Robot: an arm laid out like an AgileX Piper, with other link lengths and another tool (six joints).
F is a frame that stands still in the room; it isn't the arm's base.
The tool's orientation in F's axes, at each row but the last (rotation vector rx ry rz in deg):
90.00 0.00 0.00
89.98 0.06 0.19
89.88 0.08 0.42
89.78 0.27 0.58
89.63 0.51 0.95
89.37 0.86 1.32
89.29 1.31 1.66
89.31 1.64 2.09
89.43 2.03 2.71
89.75 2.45 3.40
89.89 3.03 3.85
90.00 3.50 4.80
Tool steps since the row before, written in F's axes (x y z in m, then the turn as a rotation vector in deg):
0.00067 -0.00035 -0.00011 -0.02 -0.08 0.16
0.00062 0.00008 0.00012 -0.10 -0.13 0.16
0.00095 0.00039 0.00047 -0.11 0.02 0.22
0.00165 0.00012 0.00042 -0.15 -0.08 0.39
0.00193 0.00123 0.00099 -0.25 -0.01 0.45
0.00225 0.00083 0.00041 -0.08 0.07 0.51
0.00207 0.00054 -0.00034 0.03 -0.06 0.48
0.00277 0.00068 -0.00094 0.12 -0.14 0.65
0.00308 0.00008 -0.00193 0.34 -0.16 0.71
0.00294 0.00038 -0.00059 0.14 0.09 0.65
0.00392 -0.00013 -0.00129 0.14 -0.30 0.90
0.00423 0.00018 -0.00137 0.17 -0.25 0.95
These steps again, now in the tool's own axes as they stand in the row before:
0.00067 -0.00011 0.00035 -0.02 0.16 0.08
0.00062 0.00012 -0.00008 -0.10 0.16 0.13
0.00095 0.00047 -0.00038 -0.11 0.22 -0.02
0.00165 0.00041 -0.00010 -0.15 0.39 0.08
0.00195 0.00099 -0.00119 -0.25 0.45 0.01
0.00227 0.00041 -0.00077 -0.08 0.51 -0.07
0.00209 -0.00034 -0.00048 0.03 0.48 0.07
0.00279 -0.00095 -0.00058 0.12 0.65 0.15
0.00307 -0.00195 0.00006 0.34 0.71 0.18
0.00295 -0.00062 -0.00019 0.15 0.65 -0.08
0.00389 -0.00133 0.00043 0.12 0.90 0.31
0.00421 -0.00143 0.00021 0.16 0.95 0.26

